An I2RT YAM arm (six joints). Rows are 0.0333 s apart.
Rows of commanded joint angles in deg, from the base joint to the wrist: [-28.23, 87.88, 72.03, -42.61, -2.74, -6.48]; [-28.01, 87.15, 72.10, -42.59, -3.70, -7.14]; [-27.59, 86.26, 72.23, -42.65, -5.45, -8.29]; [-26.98, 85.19, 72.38, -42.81, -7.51, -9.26]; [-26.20, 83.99, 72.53, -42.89, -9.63, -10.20]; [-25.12, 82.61, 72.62, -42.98, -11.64, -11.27]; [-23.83, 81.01, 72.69, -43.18, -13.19, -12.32]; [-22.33, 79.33, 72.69, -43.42, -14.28, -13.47]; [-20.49, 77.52, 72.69, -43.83, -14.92, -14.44]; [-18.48, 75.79, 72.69, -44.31, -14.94, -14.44]
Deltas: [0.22, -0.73, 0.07, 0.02, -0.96, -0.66]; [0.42, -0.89, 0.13, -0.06, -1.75, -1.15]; [0.61, -1.07, 0.15, -0.16, -2.06, -0.97]; [0.78, -1.20, 0.15, -0.08, -2.12, -0.94]; [1.08, -1.38, 0.09, -0.09, -2.01, -1.07]; [1.29, -1.60, 0.07, -0.20, -1.55, -1.05]; [1.50, -1.68, 0.00, -0.24, -1.09, -1.15]; [1.84, -1.81, 0.00, -0.41, -0.64, -0.97]; [2.01, -1.73, 0.00, -0.48, -0.02, 0.00]
